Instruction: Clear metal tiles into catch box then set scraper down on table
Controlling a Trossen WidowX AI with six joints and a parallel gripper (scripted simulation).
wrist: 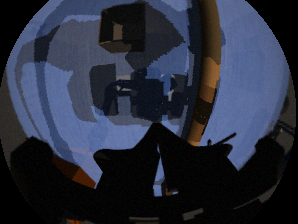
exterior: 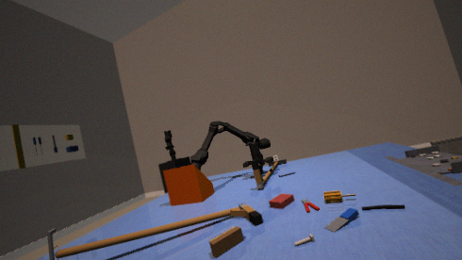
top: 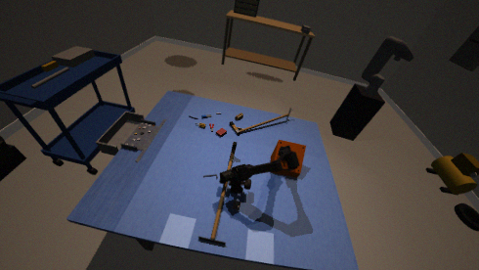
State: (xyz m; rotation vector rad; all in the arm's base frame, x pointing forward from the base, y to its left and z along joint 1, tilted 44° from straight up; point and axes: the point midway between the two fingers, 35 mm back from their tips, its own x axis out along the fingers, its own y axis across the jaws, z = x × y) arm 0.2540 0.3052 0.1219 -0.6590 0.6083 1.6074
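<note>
My gripper tip is 50 mm below the long scraper, 50 mm short of it and 30 mm to the right of it. Also, from my gripper tip: red block (450 mm to the right, 220 mm ahead); hex key (150 mm ahead, 40 mm to the right, 10 mm below); yellow screwdriver (460 mm to the right, 400 mm ahead, 10 mm above).
</note>
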